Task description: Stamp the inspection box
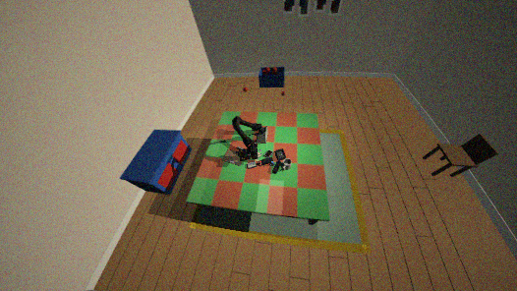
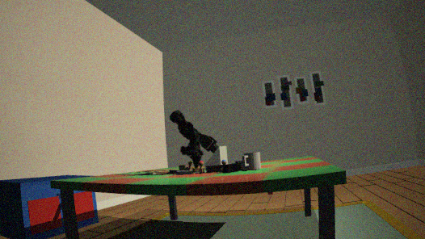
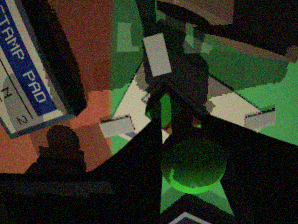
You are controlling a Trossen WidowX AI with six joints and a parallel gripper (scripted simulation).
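Right now the beige card is 10 mm behind my gripper tip, 10 mm to the left of it and 30 mm below it.
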